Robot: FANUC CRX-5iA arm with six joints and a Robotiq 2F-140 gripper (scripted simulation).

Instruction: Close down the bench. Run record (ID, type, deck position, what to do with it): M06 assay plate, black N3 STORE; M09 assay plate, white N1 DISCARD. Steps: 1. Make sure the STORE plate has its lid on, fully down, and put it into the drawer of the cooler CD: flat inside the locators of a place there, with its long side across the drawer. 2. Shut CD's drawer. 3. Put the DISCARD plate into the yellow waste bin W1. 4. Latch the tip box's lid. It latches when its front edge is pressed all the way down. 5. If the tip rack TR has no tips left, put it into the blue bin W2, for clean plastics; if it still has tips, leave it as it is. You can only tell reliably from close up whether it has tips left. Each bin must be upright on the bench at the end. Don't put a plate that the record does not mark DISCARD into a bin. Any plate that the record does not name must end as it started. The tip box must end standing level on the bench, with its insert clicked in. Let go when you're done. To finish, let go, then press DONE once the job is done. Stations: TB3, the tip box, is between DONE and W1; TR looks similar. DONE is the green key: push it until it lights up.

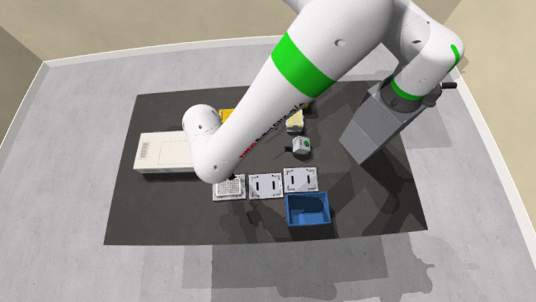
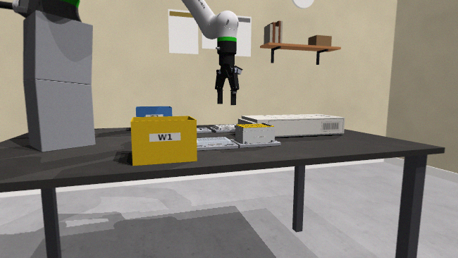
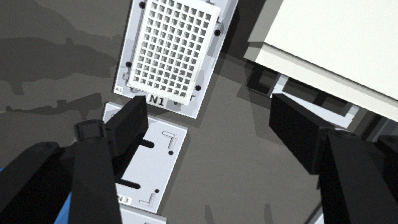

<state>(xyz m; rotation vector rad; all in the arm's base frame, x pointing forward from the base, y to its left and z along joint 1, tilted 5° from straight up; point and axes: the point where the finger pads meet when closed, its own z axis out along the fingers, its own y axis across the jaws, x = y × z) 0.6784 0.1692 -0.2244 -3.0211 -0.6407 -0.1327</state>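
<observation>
My gripper is now 20 mm short of the white assay plate, 60 mm to the right of it and 140 mm above it. The rest, counted from my hand: cooler CD 220 mm ahead, 130 mm to the right, 120 mm below; yellow tip rack TR 20 mm ahead, 330 mm to the right, 110 mm below; drawer 160 mm ahead, 130 mm to the right, 120 mm below.
</observation>
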